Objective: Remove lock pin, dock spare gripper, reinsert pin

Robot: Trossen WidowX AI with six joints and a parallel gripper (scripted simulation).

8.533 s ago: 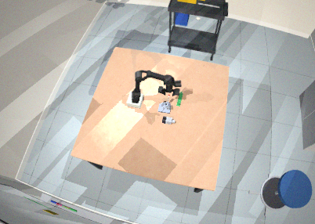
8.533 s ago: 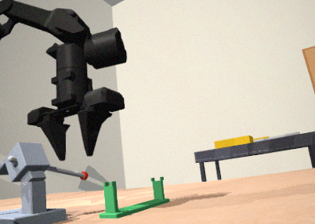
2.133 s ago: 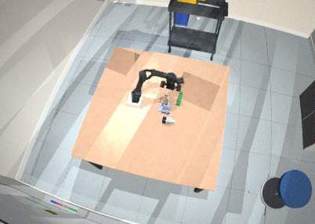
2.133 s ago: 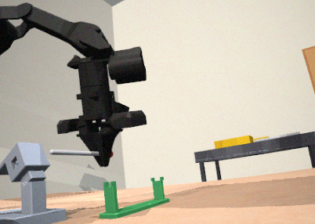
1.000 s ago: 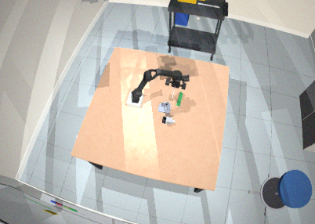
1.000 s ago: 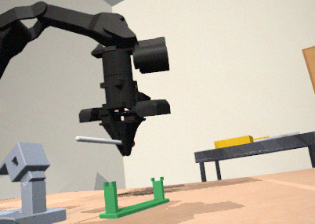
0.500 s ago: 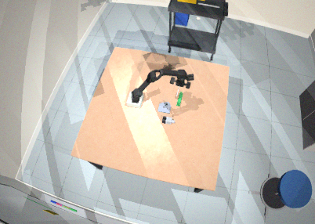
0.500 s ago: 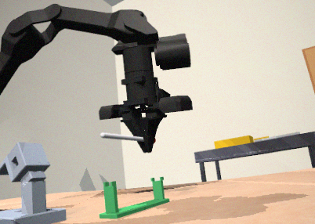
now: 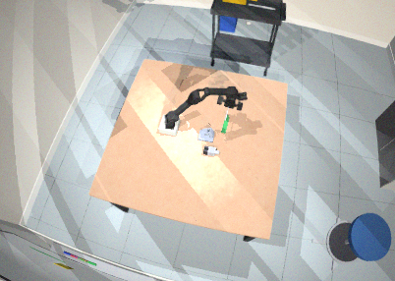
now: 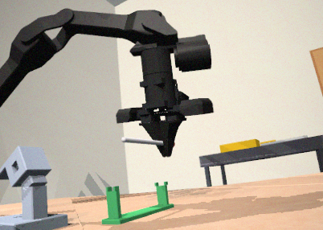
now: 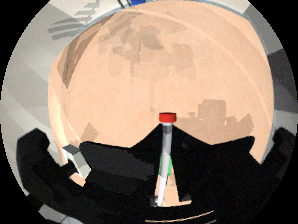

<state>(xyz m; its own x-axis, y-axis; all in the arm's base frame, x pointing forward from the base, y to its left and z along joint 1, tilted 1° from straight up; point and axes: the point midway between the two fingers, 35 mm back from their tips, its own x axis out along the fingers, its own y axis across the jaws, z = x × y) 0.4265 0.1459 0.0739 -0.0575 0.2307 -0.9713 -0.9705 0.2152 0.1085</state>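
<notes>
Right now my gripper tip is 100 mm to the left of the green cradle, 70 mm above it and 20 mm past it. From my gripper tip the other things lie so: spare gripper 340 mm to the right, 110 mm behind, 60 mm below; socket 200 mm to the right, 140 mm behind, 40 mm below.
</notes>
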